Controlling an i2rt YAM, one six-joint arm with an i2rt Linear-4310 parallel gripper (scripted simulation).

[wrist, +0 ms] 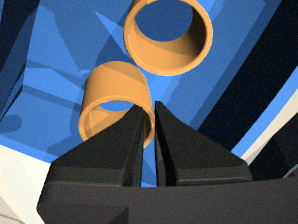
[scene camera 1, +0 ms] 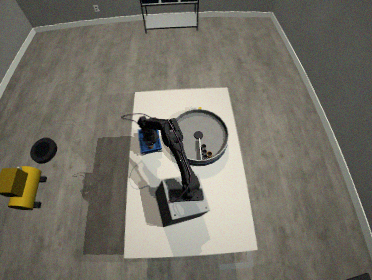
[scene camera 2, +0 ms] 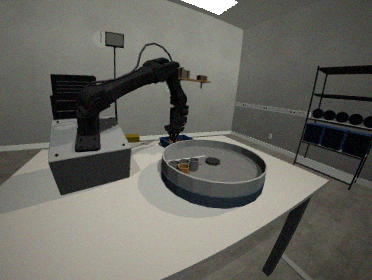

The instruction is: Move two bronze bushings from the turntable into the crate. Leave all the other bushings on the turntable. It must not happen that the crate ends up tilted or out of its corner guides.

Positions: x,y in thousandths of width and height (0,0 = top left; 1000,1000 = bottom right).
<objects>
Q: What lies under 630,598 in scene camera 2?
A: A round turntable.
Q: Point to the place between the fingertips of my gripper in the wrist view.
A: At 502,493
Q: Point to a blue crate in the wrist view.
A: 790,413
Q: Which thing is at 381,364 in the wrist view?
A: A bronze bushing.
</objects>
